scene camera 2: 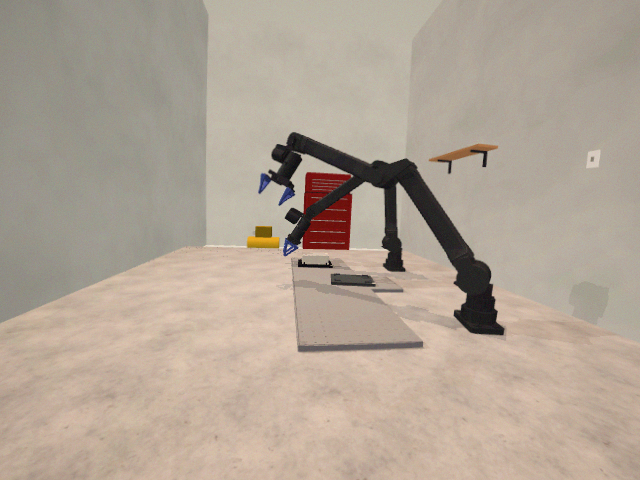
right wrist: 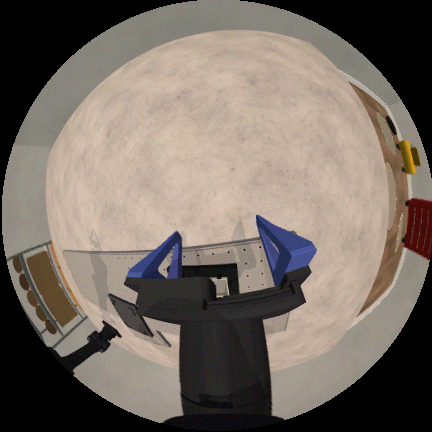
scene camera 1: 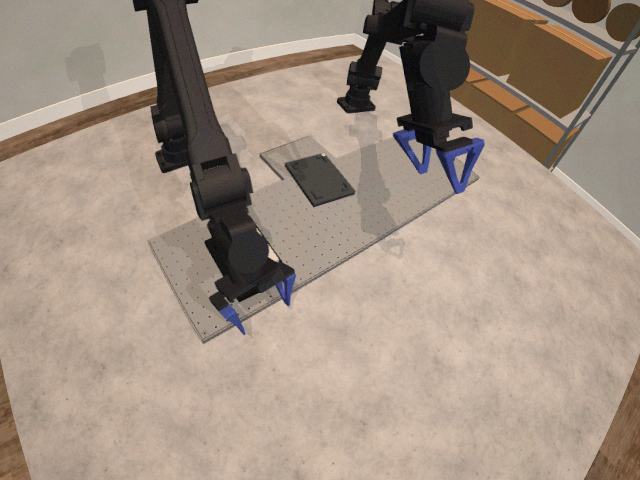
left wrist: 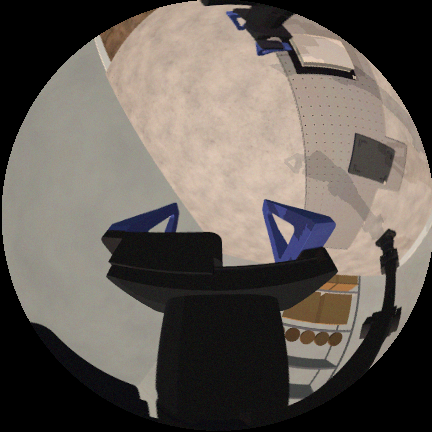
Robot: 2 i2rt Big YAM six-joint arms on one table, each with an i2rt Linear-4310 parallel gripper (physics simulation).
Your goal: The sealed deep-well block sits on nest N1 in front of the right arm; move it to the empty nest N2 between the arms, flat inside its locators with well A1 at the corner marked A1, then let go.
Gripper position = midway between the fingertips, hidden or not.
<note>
My left gripper (scene camera 1: 440,182) is open, with nothing in its grasp. My right gripper (scene camera 1: 265,318) is open and holds nothing. Also in view: a cream deep-well block (left wrist: 310,52).
My left gripper shows as well in the left wrist view (left wrist: 219,205). My right gripper shows as well in the right wrist view (right wrist: 215,226) and in the left wrist view (left wrist: 249,40).
</note>
